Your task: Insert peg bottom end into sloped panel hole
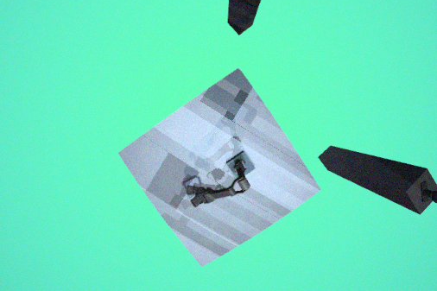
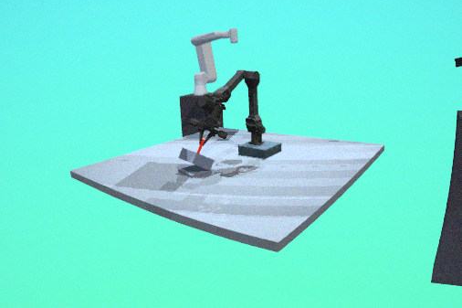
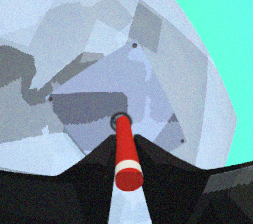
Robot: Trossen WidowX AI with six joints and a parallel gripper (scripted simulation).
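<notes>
Right now my gripper tip is 10 mm below the red peg and 10 mm past it. The rest, counted from my gripper tip: flat base plate: 120 mm below, 40 mm ahead, 20 mm to the right; then sloped grey panel: 60 mm below, 30 mm ahead, 10 mm to the right.
</notes>
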